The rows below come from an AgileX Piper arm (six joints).
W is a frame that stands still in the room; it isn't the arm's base.
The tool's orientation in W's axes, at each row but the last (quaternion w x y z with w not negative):
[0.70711, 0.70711, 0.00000, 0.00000]
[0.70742, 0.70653, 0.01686, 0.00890]
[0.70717, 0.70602, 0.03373, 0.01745]
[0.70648, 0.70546, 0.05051, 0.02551]
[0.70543, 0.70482, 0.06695, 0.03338]
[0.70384, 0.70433, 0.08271, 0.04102]
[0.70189, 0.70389, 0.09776, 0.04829]
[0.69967, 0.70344, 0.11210, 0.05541]
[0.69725, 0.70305, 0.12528, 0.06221]
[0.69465, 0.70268, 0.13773, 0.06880]
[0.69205, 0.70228, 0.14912, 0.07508]
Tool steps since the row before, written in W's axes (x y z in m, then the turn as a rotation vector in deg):
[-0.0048, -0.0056, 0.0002, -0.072, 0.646, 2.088]
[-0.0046, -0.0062, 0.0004, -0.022, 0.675, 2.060]
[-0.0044, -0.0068, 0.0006, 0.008, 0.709, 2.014]
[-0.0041, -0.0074, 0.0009, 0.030, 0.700, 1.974]
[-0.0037, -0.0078, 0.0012, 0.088, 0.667, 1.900]
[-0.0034, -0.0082, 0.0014, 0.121, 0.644, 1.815]
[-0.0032, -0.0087, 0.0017, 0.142, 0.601, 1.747]
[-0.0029, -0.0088, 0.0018, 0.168, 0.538, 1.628]
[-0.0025, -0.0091, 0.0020, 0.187, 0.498, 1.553]
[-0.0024, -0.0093, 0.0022, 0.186, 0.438, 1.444]
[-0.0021, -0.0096, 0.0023, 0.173, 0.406, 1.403]
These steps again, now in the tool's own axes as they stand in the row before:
[-0.0048, 0.0002, 0.0056, -0.072, 2.088, -0.646]
[-0.0048, 0.0003, 0.0060, -0.021, 2.061, -0.673]
[-0.0049, 0.0005, 0.0065, 0.013, 2.015, -0.705]
[-0.0049, 0.0007, 0.0069, 0.035, 1.976, -0.694]
[-0.0048, 0.0010, 0.0072, 0.091, 1.905, -0.653]
[-0.0049, 0.0012, 0.0075, 0.125, 1.822, -0.624]
[-0.0050, 0.0014, 0.0078, 0.141, 1.755, -0.577]
[-0.0050, 0.0015, 0.0078, 0.161, 1.638, -0.508]
[-0.0050, 0.0017, 0.0081, 0.175, 1.565, -0.462]
[-0.0052, 0.0019, 0.0082, 0.167, 1.457, -0.402]
[-0.0052, 0.0020, 0.0084, 0.149, 1.414, -0.375]

